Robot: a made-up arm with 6 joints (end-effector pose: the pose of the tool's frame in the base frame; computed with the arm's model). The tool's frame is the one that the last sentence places.
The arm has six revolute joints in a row. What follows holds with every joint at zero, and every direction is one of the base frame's. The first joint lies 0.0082 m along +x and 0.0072 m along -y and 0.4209 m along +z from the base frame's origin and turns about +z. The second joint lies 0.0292 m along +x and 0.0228 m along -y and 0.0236 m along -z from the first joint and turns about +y. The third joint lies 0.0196 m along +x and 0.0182 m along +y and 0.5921 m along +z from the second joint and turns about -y. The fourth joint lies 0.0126 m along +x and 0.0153 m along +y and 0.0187 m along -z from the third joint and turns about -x. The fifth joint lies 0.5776 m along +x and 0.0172 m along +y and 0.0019 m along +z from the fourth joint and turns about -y. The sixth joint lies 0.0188 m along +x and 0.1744 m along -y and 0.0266 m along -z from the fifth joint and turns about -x. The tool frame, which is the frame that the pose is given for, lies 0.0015 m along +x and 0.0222 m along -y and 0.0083 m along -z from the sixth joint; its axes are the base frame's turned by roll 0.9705, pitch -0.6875 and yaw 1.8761 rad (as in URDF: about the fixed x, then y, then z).
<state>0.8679 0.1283 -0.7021 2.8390 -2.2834 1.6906</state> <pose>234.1 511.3 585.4 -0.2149 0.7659 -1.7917</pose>
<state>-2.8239 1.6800 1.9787 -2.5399 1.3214 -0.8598</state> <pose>-1149.3 -537.0 387.5 -2.9205 -0.4340 0.5051</pose>
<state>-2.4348 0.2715 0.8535 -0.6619 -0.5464 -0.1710</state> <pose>-657.0 -438.6 1151.2 0.3727 -1.1406 0.5672</pose>
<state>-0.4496 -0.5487 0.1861 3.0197 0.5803 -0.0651</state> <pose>259.1 78.3 1348.2 -0.4037 1.8442 -0.5957</pose>
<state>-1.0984 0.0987 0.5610 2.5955 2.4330 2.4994</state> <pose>413.6 -482.8 1277.8 -2.8762 0.8922 -0.0859</pose>
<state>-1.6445 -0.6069 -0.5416 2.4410 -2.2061 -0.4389</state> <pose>140.7 -261.7 1014.7 0.2247 -0.5945 -2.1220</pose>
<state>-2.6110 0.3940 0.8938 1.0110 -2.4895 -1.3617</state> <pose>-611.0 -317.1 1308.6 -0.8201 -2.2440 -1.8153</pose>
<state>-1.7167 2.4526 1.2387 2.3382 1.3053 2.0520</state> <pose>41.7 -692.0 -605.7 -0.8567 2.1961 0.6736</pose>
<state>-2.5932 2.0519 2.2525 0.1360 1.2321 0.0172</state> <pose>-1067.2 -469.8 246.2 -0.1653 0.2759 -0.2902</pose>
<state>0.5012 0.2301 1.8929 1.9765 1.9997 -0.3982</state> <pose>-46.6 93.5 1575.8 -2.2560 1.0474 0.7564</pose>
